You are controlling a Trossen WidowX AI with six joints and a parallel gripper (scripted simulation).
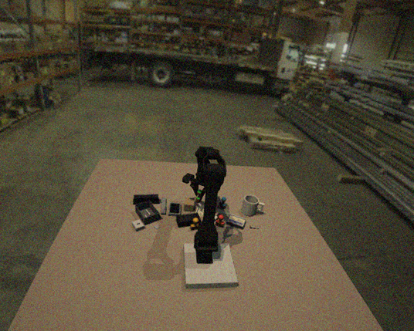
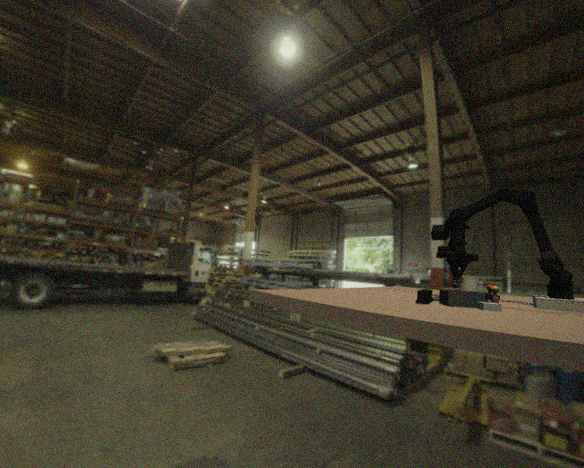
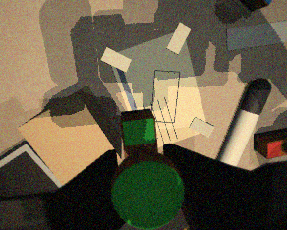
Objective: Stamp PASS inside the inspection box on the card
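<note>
The pale card lies 30 mm to the right of my gripper tip and 90 mm below it. From my gripper tip the other things lie so: tan box (20 mm ahead, 50 mm to the left, 70 mm below); then black block (100 mm behind, 50 mm to the left, 70 mm below); then green-knobbed stamp (right at my gripper tip).
</note>
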